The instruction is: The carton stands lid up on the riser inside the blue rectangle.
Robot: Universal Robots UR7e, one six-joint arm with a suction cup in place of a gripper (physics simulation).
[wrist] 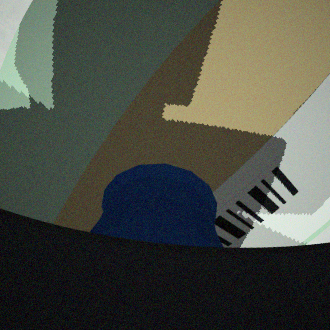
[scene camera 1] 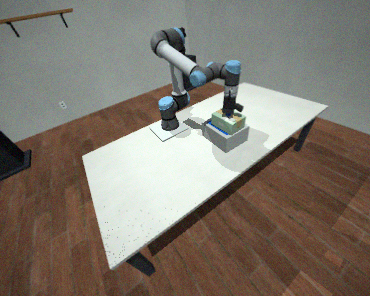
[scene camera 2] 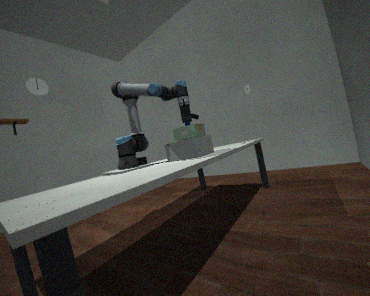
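Seen in the pictures: end effector, tool point: (wrist: 160,188) (scene camera 1: 228,116); arm's base, origin of the base link: (scene camera 1: 170,125) (scene camera 2: 129,167).
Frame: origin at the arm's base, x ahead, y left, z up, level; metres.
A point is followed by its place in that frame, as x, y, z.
Note:
The green carton (scene camera 1: 228,123) @[0.506, 0.118, 0.180] (scene camera 2: 186,133) @[0.466, 0.119, 0.141] (wrist: 95,75) @[0.475, 0.215, 0.187] is level, with its tan-taped lid and barcode label facing up. It is at the grey riser's top (scene camera 1: 228,141) @[0.537, 0.091, 0.076] (scene camera 2: 192,149) @[0.509, 0.078, 0.036], resting on it or a hair above; the frames do not settle which. A strip of the blue rectangle (scene camera 1: 217,128) @[0.421, 0.117, 0.105] shows along the carton's left front side in scene camera 1; its other sides are hidden. My suction cup (scene camera 1: 229,116) @[0.451, 0.180, 0.176] (scene camera 2: 187,123) (wrist: 160,202) is pressed on the carton's lid and shut on it.
The riser stands on the long white table (scene camera 1: 150,175) @[0.342, -0.385, -0.015] (scene camera 2: 90,192) @[0.493, -0.536, -0.015]. The arm's base stands on a pale plate (scene camera 1: 162,135) @[0.069, -0.122, 0.000] at the table's back edge, left of the riser in scene camera 1. The arm reaches over from there.

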